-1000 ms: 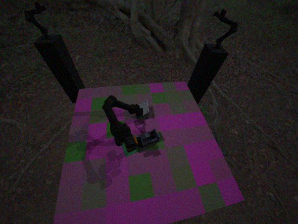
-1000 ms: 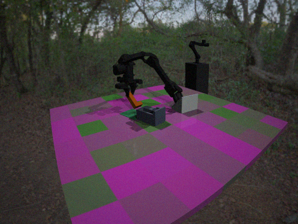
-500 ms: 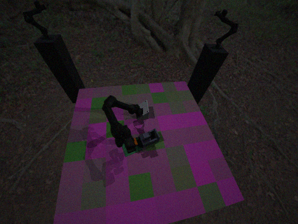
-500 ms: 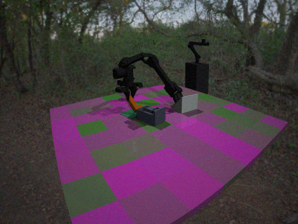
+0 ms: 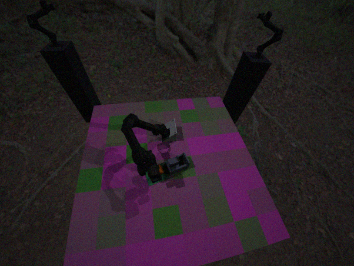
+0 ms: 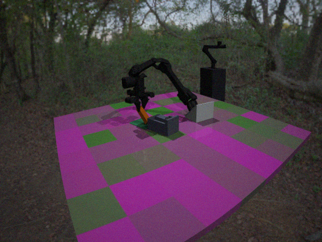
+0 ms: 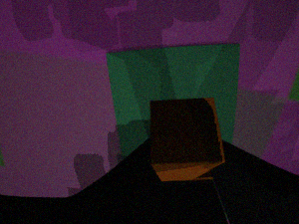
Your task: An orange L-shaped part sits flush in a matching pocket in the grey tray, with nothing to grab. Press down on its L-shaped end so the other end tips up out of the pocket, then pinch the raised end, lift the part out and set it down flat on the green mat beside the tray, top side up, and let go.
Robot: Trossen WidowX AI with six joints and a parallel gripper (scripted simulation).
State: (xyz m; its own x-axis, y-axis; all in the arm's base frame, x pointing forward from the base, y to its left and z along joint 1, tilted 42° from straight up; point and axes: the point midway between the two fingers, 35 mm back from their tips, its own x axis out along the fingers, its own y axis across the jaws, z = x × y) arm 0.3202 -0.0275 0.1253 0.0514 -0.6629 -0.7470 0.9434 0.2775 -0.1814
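Right now my gripper tip is 20 mm past the orange L-shaped part, 20 mm to the right of it and 30 mm above it. The rest, counted from my gripper tip: green mat 10 mm behind, 20 mm to the left, 90 mm below.
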